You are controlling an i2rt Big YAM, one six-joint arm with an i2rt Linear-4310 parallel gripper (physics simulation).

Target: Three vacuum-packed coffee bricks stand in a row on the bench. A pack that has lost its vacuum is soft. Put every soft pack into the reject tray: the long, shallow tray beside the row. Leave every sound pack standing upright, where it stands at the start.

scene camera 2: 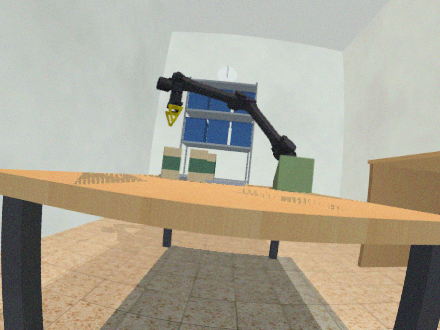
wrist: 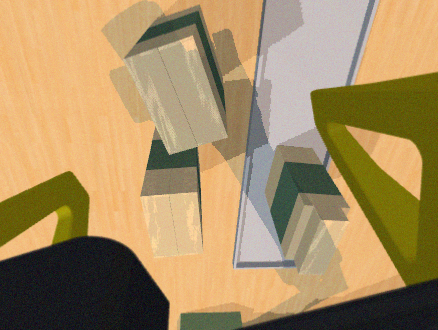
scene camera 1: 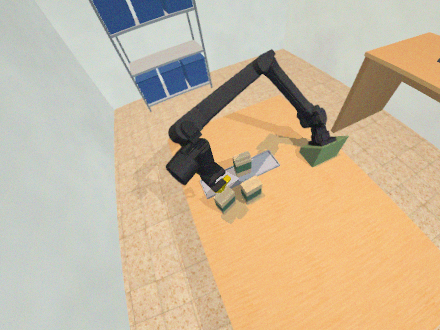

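Where they show: gripper, fingertip midpoint: [scene camera 2: 171, 124] [wrist: 192, 147] [scene camera 1: 212, 183]; arm's base at its link origin: [scene camera 2: 290, 169] [scene camera 1: 322, 142].
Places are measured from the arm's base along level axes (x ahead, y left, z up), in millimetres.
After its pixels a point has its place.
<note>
A tan pack with a dark green band [scene camera 1: 225, 200] {x 547, y 128, z 36 mm} [scene camera 2: 171, 162] {x 539, y 121, z -30 mm} [wrist: 177, 95] {x 550, y 104, z 38 mm} stands upright beside the tray, with a flat top. A second flat-topped pack [scene camera 1: 251, 190] {x 434, y 124, z 35 mm} [scene camera 2: 199, 167] {x 410, y 119, z -38 mm} [wrist: 172, 220] {x 432, y 99, z 38 mm} stands upright beside it. A third pack [scene camera 1: 242, 164] {x 416, y -27, z 8 mm} [wrist: 310, 200] {x 448, y -37, z 13 mm} stands upright in the long, shallow reject tray [scene camera 1: 267, 162] {x 265, y -55, z -99 mm} [wrist: 310, 50] {x 568, y -34, z -99 mm}; its top is stepped and folded. In scene camera 2 it shows partly behind the second pack. My gripper [scene camera 1: 223, 183] [scene camera 2: 173, 116] {x 572, y 96, z 147 mm} [wrist: 192, 147] {x 572, y 96, z 147 mm} is open and empty, above the first pack, clear of its top.
The arm's foot is at a green block [scene camera 1: 322, 152] {x 47, y 61, z 15 mm} [scene camera 2: 295, 173] {x -13, y 55, z -19 mm} [wrist: 210, 320] {x 70, y 6, z -86 mm} on the bench [scene camera 1: 310, 250] {x 287, y 405, z -102 mm} [scene camera 2: 175, 195] {x 296, y 764, z -102 mm}. A shelf rack with blue bins [scene camera 1: 172, 77] stands beyond the bench, and a wooden desk [scene camera 1: 410, 60] stands at the right.
</note>
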